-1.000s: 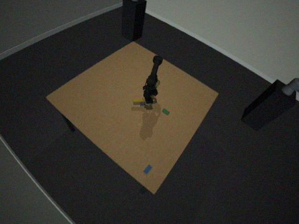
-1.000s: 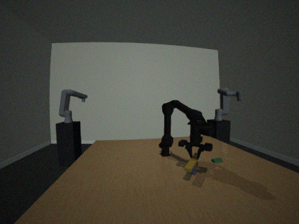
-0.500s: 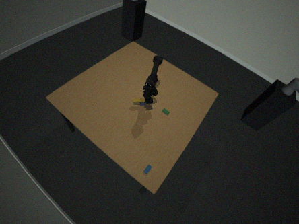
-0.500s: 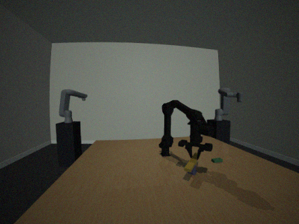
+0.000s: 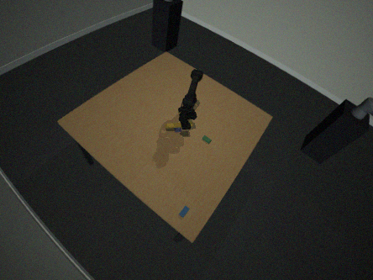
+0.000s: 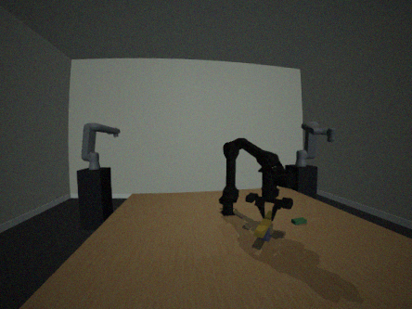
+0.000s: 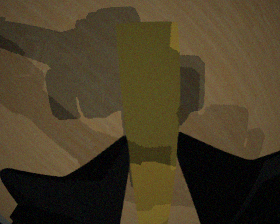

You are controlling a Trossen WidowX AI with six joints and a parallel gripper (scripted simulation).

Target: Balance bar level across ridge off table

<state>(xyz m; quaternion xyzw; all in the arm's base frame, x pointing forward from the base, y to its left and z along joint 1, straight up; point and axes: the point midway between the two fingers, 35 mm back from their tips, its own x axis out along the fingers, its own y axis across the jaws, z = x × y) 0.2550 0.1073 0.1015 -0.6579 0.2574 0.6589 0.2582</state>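
Now: gripper tip 2 cm to the left of the yellow bar and 2 cm short of it. From my gripper tip the other things lie so: green block (20 cm to the left, 6 cm below, 6 cm behind); then blue block (49 cm ahead, 39 cm to the left, 6 cm below).
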